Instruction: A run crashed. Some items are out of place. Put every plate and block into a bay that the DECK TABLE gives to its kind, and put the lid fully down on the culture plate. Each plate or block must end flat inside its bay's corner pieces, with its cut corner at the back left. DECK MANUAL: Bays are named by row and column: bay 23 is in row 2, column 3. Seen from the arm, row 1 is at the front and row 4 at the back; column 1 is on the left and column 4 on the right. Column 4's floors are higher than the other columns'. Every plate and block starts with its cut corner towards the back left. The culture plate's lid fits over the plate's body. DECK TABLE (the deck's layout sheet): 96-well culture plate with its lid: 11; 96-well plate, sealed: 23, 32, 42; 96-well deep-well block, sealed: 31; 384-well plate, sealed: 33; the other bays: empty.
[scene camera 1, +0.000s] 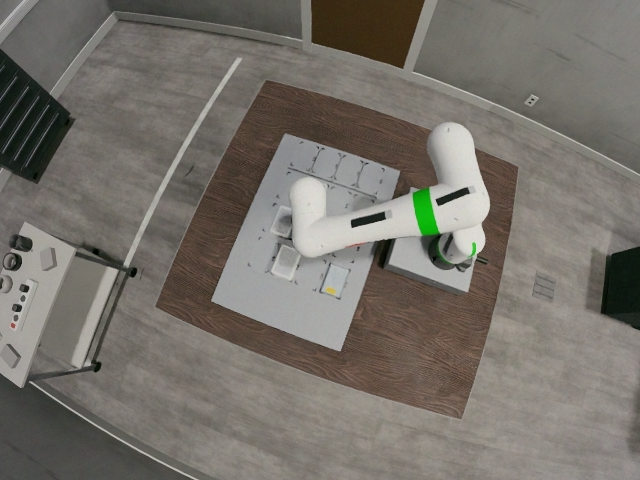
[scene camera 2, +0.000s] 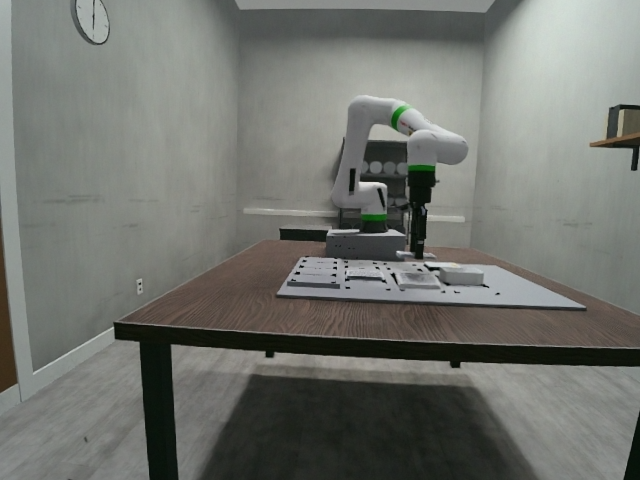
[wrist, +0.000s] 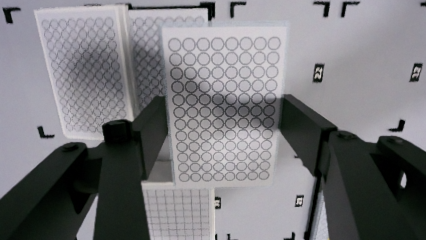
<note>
In view: my gripper (scene camera 2: 415, 256) and a deep-well block (scene camera 2: 453, 275).
My gripper is seen too in the wrist view (wrist: 223, 112).
</note>
